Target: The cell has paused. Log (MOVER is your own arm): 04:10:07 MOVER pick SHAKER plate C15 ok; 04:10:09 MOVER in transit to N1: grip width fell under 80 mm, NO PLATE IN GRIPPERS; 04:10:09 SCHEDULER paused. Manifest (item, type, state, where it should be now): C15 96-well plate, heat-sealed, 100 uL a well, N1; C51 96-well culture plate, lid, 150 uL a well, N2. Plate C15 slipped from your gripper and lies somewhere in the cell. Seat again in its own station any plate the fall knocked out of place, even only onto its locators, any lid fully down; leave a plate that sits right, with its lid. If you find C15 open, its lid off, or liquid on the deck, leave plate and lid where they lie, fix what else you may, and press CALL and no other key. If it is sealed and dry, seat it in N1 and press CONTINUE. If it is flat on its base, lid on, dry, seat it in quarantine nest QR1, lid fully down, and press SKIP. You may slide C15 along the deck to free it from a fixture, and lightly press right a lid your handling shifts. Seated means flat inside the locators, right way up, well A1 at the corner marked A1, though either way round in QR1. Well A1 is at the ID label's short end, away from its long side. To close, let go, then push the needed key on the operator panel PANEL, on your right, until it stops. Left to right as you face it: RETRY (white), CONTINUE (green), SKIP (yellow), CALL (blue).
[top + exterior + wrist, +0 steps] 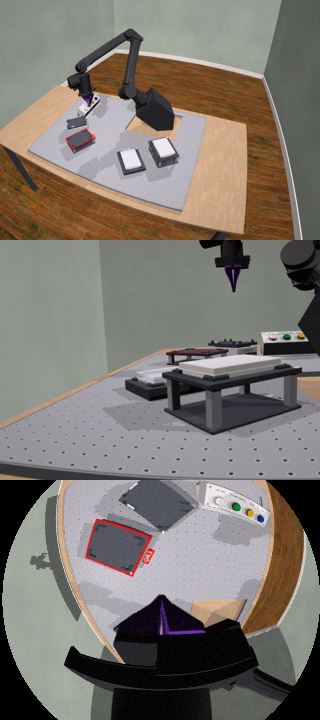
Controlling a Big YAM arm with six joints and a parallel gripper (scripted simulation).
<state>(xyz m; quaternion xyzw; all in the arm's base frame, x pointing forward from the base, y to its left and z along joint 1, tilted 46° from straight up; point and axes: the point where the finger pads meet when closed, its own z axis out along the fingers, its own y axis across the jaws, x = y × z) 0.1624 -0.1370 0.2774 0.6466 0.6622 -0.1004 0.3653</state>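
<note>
Right now the green key is 20 cm behind my hand, 16 cm below it and 14 cm to the right of it. Round my hand: red-edged nest 19 cm below, 12 cm ahead, 5 cm to the right; then white key 16 cm below, 15 cm to the right, 15 cm behind; then yellow key 25 cm behind, 16 cm below, 14 cm to the right.
</note>
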